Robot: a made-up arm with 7 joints. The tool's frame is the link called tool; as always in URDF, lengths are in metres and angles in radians.
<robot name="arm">
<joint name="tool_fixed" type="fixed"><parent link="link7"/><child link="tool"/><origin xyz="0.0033 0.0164 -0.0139" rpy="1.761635 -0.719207 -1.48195"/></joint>
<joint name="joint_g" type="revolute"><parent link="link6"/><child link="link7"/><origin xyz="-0.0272 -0.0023 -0.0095" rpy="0 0 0"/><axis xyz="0 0 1"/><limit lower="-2.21" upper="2.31"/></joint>
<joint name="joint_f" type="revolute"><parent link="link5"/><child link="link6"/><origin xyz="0.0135 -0.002 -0.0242" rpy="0 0 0"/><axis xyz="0 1 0"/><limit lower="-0.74" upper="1.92"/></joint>
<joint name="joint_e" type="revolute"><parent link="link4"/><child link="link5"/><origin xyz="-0.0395 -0.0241 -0.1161" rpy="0 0 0"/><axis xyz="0 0 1"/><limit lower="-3.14" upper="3.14"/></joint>
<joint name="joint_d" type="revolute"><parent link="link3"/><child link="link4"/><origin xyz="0.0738 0.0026 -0.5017" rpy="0 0 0"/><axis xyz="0 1 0"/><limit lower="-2.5" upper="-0.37"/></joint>
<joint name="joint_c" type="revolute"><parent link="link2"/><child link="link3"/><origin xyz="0.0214 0.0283 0.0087" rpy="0 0 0"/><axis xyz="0 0 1"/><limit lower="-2.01" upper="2.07"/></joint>
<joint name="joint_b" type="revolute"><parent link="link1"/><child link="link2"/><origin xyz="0.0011 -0.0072 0.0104" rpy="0 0 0"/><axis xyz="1 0 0"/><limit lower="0.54" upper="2.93"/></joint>
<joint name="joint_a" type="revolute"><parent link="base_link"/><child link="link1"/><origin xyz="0.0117 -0.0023 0.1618" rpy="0 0 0"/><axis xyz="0 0.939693 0.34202"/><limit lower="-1.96" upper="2.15"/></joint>
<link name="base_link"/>
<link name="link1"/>
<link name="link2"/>
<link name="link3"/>
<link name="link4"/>
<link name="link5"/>
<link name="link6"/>
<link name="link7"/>
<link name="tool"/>
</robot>
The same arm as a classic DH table. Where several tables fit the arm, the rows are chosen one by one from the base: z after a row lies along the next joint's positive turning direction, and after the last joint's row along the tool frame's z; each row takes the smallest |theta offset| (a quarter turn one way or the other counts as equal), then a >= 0, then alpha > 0; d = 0 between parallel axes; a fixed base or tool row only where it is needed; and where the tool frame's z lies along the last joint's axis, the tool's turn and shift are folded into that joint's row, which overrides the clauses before.
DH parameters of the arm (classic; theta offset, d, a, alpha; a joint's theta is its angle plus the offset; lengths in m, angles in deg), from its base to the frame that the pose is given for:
base (fixed): 0.00 0.1626 0.0117 -70.00
joint_a: -90.00 -0.0057 0.0122 -90.00
joint_b: 70.00 0.0225 -0.0283 90.00
joint_c: 90.00 -0.4930 0.0738 -90.00
joint_d: 0.00 -0.0215 -0.0395 90.00
joint_e: 0.00 -0.1403 0.0135 -90.00
joint_f: 0.00 -0.0043 -0.0272 90.00
joint_g: -77.66 -0.0244 -0.0153 98.20
tool (fixed): 41.73 -0.0068 0.0000 0.00
Joint limits (deg, base to tool): -112.30..123.19 30.94..167.88 -115.16..118.60 -143.24..-21.20 -179.91..179.91 -42.40..110.01 -126.62..132.35

